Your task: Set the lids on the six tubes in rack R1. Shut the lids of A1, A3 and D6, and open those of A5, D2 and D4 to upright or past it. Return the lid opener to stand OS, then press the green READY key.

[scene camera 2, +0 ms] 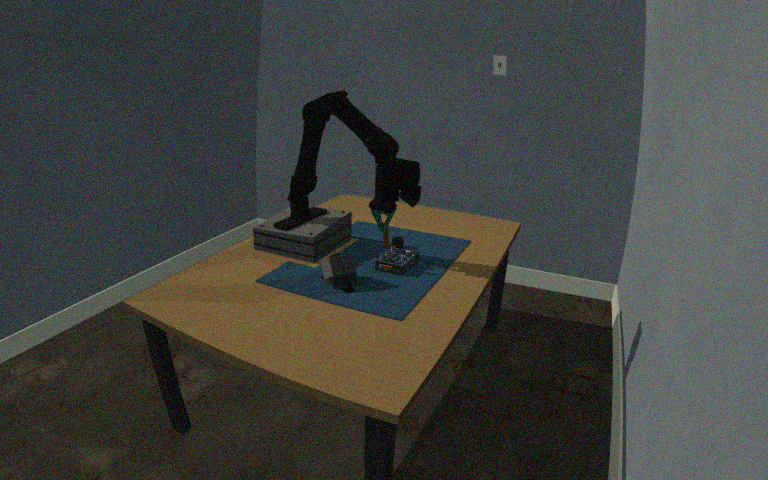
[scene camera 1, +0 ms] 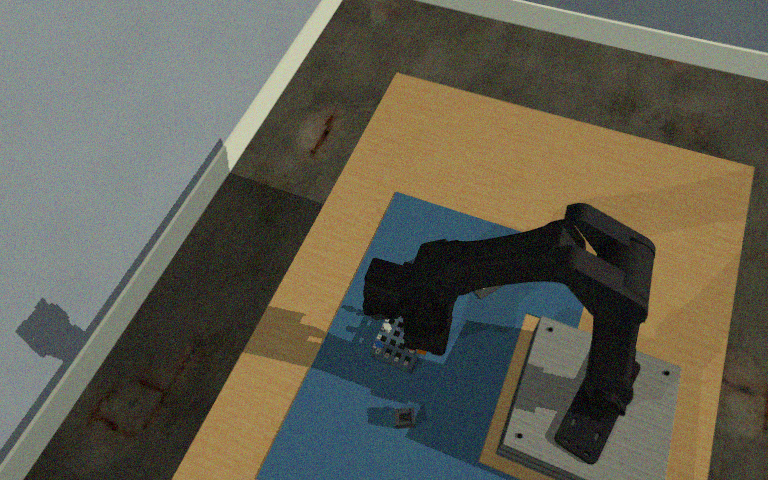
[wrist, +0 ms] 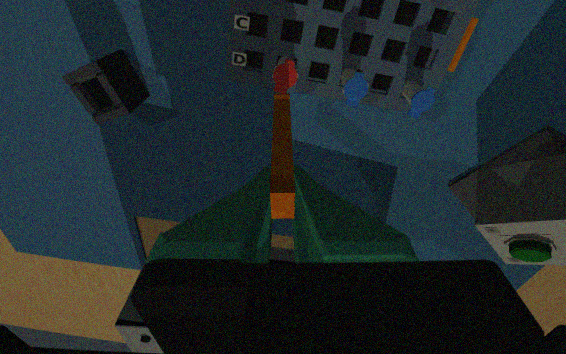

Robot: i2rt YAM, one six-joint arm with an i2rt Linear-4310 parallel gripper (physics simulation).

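The grey tube rack R1 [scene camera 1: 394, 345] [scene camera 2: 396, 259] [wrist: 338, 26] stands on the blue mat [scene camera 1: 430, 224] [scene camera 2: 392, 305]. In the wrist view, a red lid [wrist: 285, 75] sits at row D's second well. Two blue lids [wrist: 355, 88] [wrist: 422, 100] sit further right along row D. My green-fingered gripper [wrist: 282, 176] [scene camera 2: 382, 223] is shut on the orange-brown lid opener [wrist: 281, 140] [scene camera 2: 385, 236]. The opener's tip meets the red lid from the front. In scene camera 1 the arm hides the gripper.
A small grey box [scene camera 2: 339, 269] [scene camera 1: 405, 416] stands on the mat near the arm's grey base block [scene camera 1: 558, 352] [scene camera 2: 306, 235]. A small dark block [scene camera 2: 397, 241] [wrist: 123, 77] stands just beside the rack. The wooden table [scene camera 1: 454, 133] [scene camera 2: 311, 343] extends around the mat.
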